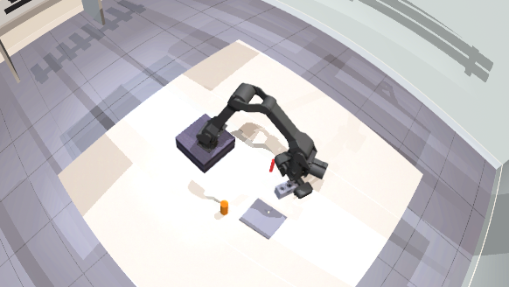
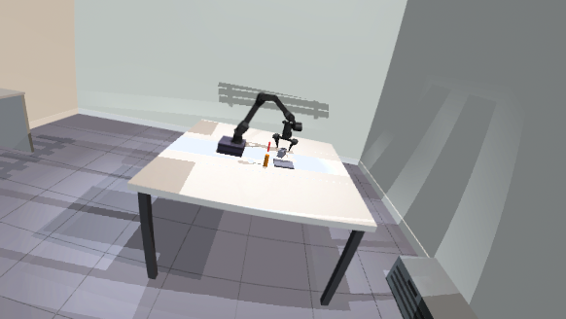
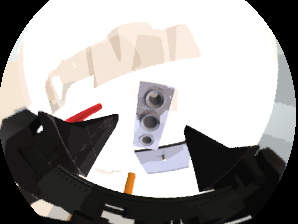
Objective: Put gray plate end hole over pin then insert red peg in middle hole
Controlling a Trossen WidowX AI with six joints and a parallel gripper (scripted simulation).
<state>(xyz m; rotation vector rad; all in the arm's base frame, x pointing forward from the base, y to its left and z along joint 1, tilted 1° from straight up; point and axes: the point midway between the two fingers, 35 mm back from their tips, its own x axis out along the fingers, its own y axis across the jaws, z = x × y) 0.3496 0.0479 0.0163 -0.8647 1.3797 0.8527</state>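
Now: the gray plate 1 cm below my gripper tip. From my gripper tip the other things lie so: orange cylinder: 22 cm to the right, 14 cm behind, 1 cm below; red peg: 10 cm behind, 4 cm to the left, 1 cm below; base: 14 cm to the right, 4 cm below, 1 cm behind.
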